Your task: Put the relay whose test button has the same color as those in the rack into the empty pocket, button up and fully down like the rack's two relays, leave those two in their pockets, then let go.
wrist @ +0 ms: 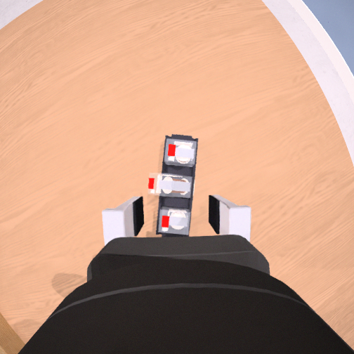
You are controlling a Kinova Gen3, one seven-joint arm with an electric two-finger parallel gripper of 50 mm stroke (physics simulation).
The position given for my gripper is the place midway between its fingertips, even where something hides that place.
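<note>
My gripper [175, 209] and a black rack [185, 202] in sight.
</note>
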